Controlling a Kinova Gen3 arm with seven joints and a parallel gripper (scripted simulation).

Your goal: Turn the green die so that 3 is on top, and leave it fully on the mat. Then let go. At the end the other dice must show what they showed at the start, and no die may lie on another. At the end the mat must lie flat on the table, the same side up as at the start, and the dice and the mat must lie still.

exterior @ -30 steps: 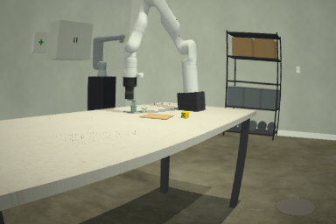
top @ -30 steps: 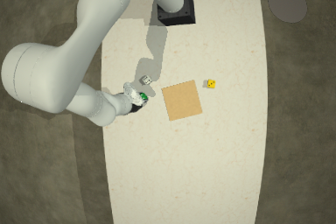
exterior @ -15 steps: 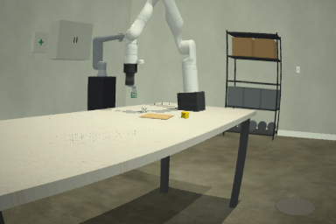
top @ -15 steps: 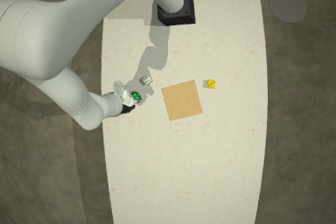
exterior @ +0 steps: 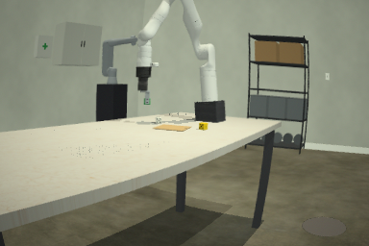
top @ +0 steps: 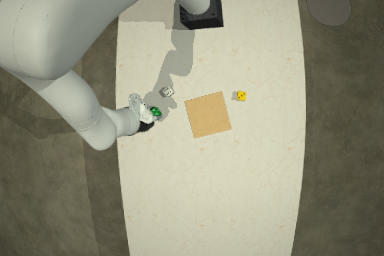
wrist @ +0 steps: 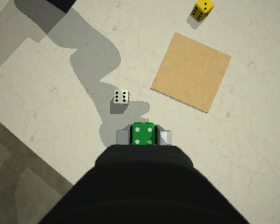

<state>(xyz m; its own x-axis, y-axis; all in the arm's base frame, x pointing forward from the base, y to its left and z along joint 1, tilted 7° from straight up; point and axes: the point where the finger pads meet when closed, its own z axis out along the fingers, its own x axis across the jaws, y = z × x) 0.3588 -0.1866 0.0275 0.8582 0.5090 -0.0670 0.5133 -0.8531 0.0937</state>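
Right now the tan mat is 16 cm to the left of my hand, 11 cm below it and 3 cm ahead of it. Also, from my hand: white die 10 cm below, 7 cm behind, 3 cm to the left; then green die 1 cm below; then yellow die 29 cm to the left, 10 cm below, 2 cm behind.
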